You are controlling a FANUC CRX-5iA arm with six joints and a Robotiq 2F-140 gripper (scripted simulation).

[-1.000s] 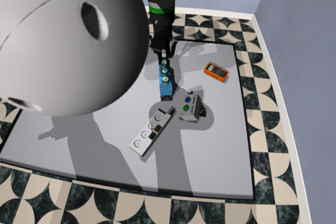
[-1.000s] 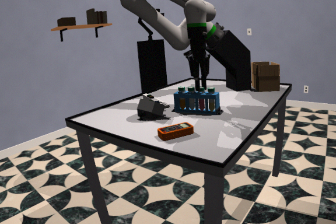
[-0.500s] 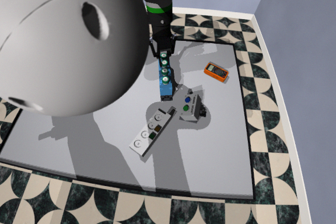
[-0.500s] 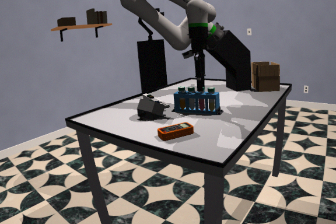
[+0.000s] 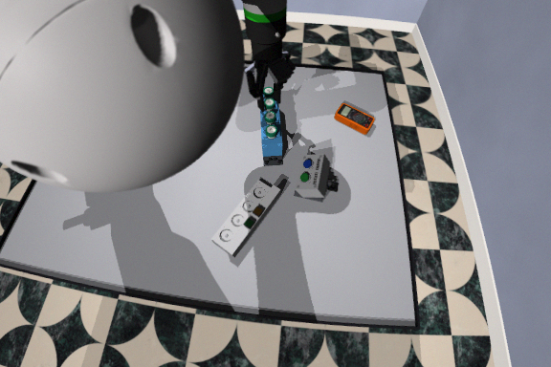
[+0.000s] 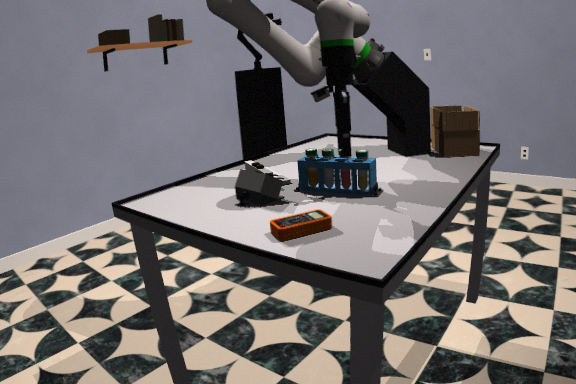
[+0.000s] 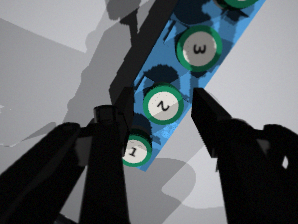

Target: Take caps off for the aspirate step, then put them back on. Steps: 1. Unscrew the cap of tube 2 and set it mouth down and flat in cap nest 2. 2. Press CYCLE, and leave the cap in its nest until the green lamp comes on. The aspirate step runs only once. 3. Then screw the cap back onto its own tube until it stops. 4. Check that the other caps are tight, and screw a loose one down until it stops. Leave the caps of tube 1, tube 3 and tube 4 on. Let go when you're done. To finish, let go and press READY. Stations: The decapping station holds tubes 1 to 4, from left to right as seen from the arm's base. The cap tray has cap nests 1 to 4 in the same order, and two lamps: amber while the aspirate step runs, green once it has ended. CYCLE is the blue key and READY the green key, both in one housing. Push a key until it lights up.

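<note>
The cap is 30 mm below my hand. Also, from my hand: green ready key 90 mm ahead, 240 mm to the right, 80 mm below; then blue cycle key 100 mm ahead, 190 mm to the right, 80 mm below; then key housing 110 mm ahead, 220 mm to the right, 90 mm below.
</note>
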